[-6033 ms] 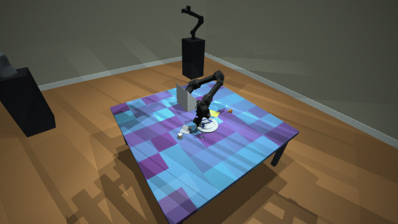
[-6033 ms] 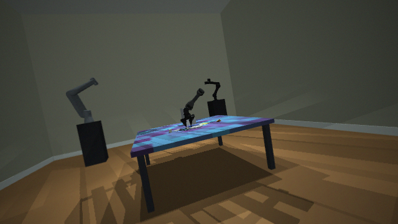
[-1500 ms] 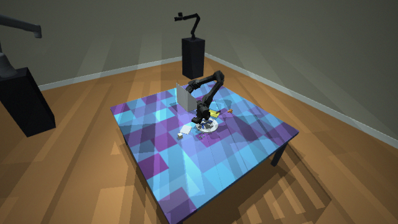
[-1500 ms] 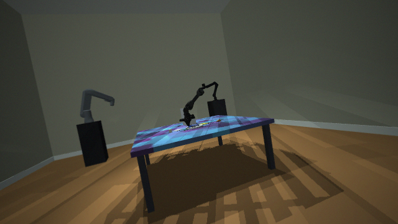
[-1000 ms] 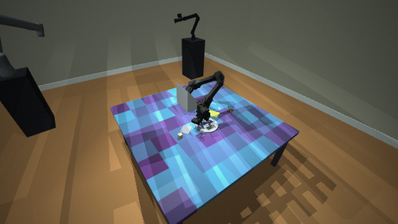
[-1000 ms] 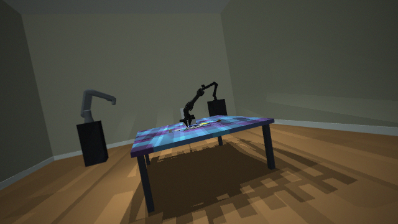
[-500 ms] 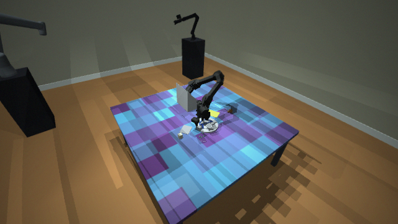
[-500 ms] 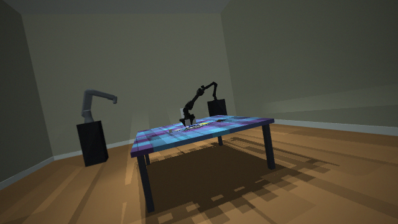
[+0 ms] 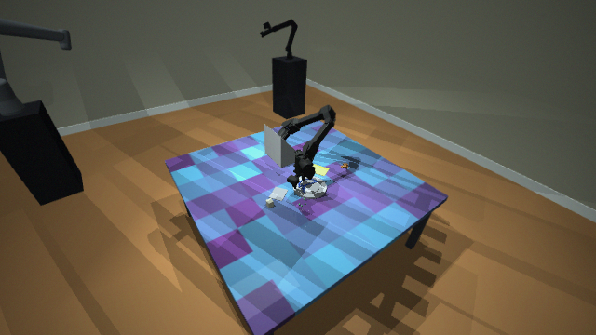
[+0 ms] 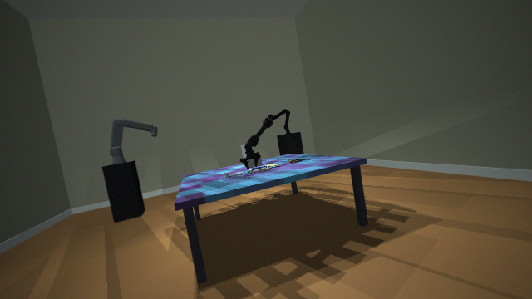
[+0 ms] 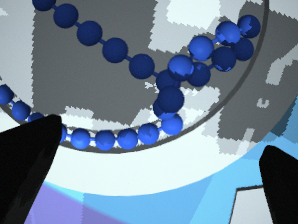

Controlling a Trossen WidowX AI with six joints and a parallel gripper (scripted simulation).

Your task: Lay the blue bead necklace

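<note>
Now: the round white bead board 50 mm to the left of my gripper tip, 40 mm ahead of it and 20 mm below it. From my gripper tip the other things lie so: cream cube (220 mm to the right, 20 mm ahead, 10 mm below); then yellow patch (220 mm to the left, 60 mm behind, 20 mm below); then flat grey square (130 mm to the right, 30 mm behind, 20 mm below).
</note>
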